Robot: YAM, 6 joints.
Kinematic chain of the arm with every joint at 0, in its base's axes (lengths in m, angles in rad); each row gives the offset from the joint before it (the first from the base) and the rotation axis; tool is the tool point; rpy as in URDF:
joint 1: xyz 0 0 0.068 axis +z
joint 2: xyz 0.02 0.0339 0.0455 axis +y
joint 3: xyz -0.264 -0.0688 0 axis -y
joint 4: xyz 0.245 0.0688 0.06 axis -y
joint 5: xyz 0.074 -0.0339 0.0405 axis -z
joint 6: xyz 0.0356 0 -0.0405 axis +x
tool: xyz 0 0 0 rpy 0 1.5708 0
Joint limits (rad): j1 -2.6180..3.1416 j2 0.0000..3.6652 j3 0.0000..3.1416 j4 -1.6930..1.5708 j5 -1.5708..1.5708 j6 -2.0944..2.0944
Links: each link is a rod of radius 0.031 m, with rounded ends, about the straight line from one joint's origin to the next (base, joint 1, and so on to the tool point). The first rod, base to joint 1, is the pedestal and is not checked.
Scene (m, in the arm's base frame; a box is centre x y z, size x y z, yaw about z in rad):
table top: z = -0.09
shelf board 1: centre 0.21 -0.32 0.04 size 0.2 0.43 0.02 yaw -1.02
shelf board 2: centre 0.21 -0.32 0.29 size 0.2 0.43 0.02 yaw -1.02
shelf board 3: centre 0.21 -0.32 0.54 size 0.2 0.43 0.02 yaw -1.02
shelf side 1: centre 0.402 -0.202 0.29 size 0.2 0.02 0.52 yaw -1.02
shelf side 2: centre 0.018 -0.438 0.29 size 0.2 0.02 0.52 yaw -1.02
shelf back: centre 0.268 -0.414 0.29 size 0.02 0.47 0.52 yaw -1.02
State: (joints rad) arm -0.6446 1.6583 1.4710 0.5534 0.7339 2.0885
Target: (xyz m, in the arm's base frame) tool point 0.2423 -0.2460 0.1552
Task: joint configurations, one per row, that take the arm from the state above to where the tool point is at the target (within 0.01 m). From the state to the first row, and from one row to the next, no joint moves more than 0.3 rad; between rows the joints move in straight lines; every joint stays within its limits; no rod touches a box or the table.
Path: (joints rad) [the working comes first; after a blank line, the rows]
Joints at the target: -0.7208 1.7579 0.8088 0.3810 0.7752 2.0885
Straight joint move there: touches shelf board 2.

1: -0.5324 1.4376 1.2978 0.5290 0.7546 2.0885
2: -0.4201 1.2169 1.1246 0.5045 0.7753 2.0885
3: -0.3079 0.9961 0.9514 0.4801 0.7960 2.0885
4: -0.3624 1.0404 0.7307 0.3986 0.8297 2.0885
5: -0.4169 1.0847 0.5101 0.3171 0.8634 2.0885
6: -0.4715 1.1290 0.2894 0.2356 0.8970 2.0885
7: -0.5546 1.3386 0.4625 0.2841 0.8564 2.0885
8: -0.6377 1.5483 0.6357 0.3325 0.8158 2.0885
9: -0.7208 1.7579 0.8088 0.3810 0.7752 2.0885

